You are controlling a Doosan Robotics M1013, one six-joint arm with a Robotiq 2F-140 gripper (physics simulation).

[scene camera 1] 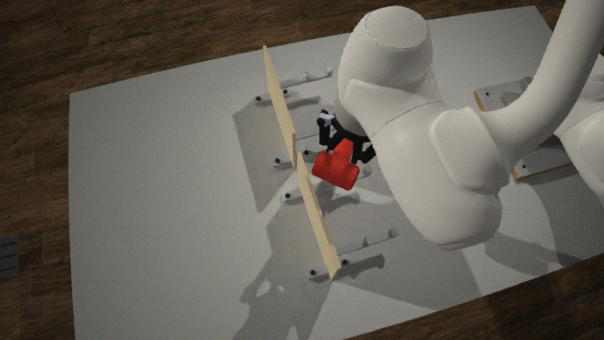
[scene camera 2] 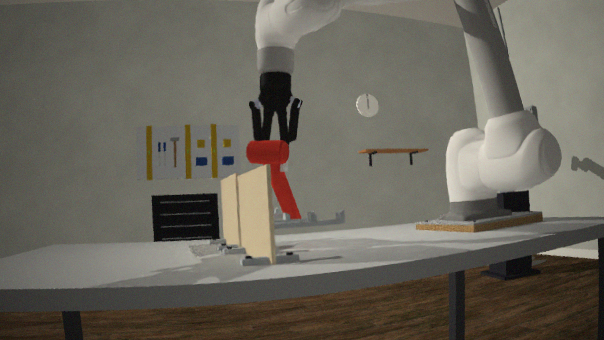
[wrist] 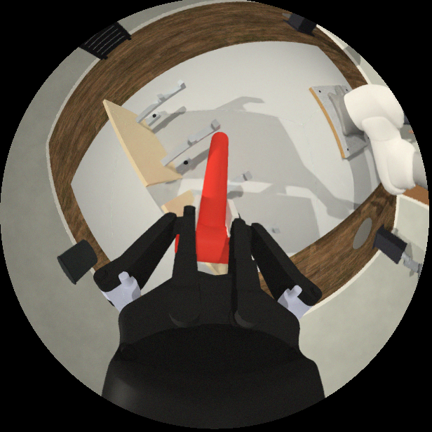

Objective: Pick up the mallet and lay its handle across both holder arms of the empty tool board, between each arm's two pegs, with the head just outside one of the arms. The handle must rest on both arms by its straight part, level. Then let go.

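Seen in the pictures: gripper, fingertip midpoint: [scene camera 2: 274,171]; arm's base, link origin: [scene camera 2: 474,217].
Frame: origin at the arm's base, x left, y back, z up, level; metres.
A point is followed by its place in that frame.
My gripper [scene camera 1: 346,149] @(x 0.170, y -0.617, z 0.160 m) [scene camera 2: 274,150] [wrist: 212,205] is shut on the red mallet [scene camera 1: 335,171] @(x 0.221, y -0.635, z 0.226 m) [scene camera 2: 267,152] @(x 0.238, y -0.634, z 0.197 m) [wrist: 216,175], gripping it close to the head. The mallet is held in the air, tilted: head high, handle end low. In the wrist view the handle end shows beside the tip of the far board's inner arm [wrist: 197,140]; contact cannot be told. The far tool board [scene camera 1: 280,105] @(x 0.003, y -0.737, z 0.129 m) [scene camera 2: 230,210] @(x 0.002, y -0.738, z 0.073 m) [wrist: 140,145] and the near tool board [scene camera 1: 317,220] @(x 0.283, y -0.670, z 0.107 m) [scene camera 2: 257,215] @(x 0.314, y -0.662, z 0.062 m) [wrist: 177,201] stand upright. No tool shows on their arms. The inner arms are partly hidden in scene camera 1.
The near board's outer arm [scene camera 1: 365,242] @(x 0.326, y -0.561, z 0.046 m) [scene camera 2: 325,221] @(x 0.326, y -0.529, z 0.043 m) sticks out toward the robot's side. The far board's outer arm [scene camera 1: 306,77] @(x -0.119, y -0.666, z 0.069 m) [wrist: 172,97] does too. Both boards stand on the grey table [scene camera 1: 150,200] @(x 0.170, y -1.095, z -0.027 m) [scene camera 2: 100,295] @(x 0.585, y -0.894, z -0.038 m). The robot's base plate [scene camera 2: 450,227] @(x 0.073, y -0.126, z -0.016 m) [wrist: 327,117] lies beyond the arm tips.
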